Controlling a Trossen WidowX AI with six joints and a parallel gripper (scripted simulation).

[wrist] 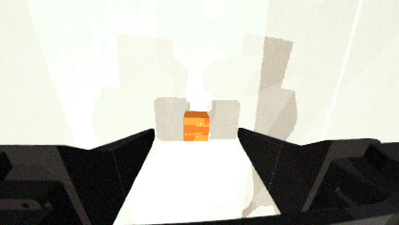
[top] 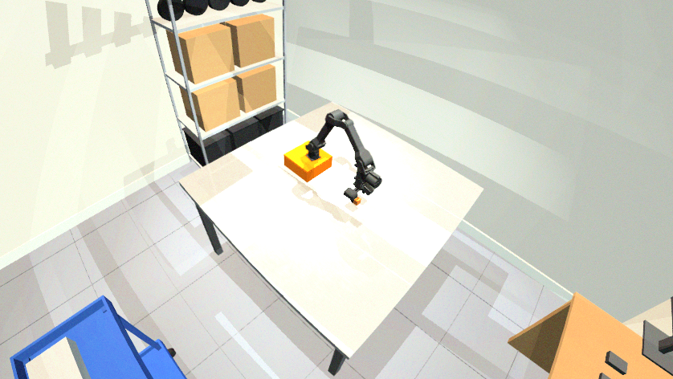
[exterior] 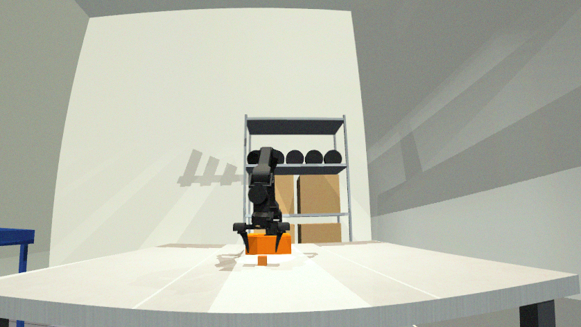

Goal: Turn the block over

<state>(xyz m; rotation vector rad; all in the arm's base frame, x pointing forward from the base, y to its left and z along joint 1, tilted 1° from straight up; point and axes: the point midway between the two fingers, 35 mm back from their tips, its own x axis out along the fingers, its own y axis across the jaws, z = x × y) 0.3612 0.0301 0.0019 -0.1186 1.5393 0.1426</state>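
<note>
The block is 10 mm behind my gripper tip and 30 mm below it.
</note>
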